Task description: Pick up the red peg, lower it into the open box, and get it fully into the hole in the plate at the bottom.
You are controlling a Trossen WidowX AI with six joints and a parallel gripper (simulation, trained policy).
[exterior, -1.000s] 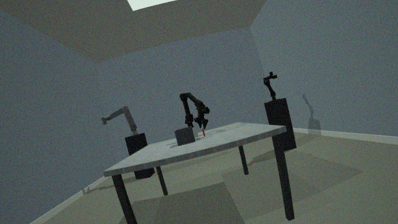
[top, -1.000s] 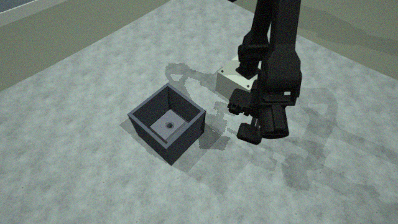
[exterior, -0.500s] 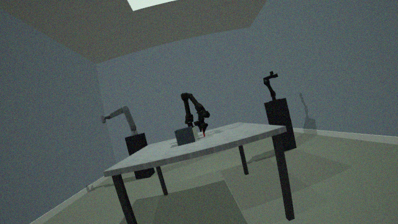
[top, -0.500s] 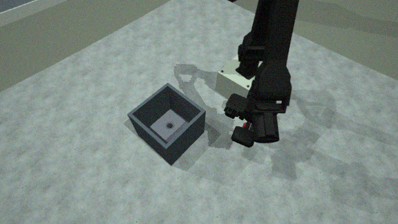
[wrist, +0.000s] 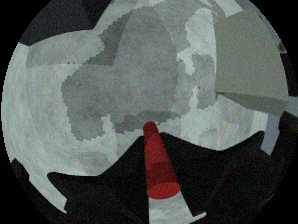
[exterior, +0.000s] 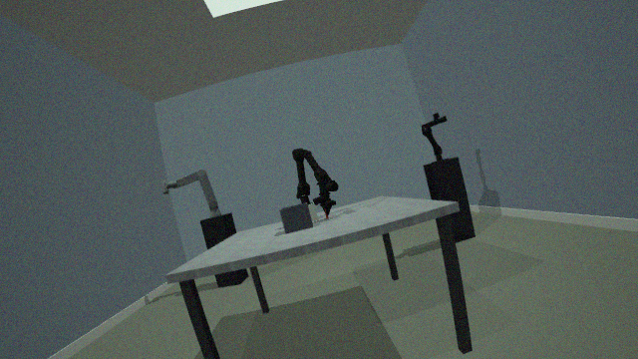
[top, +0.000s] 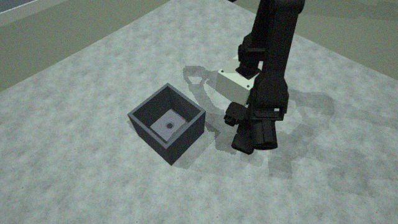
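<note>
Right now my gripper tip is 19 cm short of the grey plate, 16 cm to the left of it and 2 cm below it. The rest, counted from my gripper tip: red peg 2 cm above.
</note>
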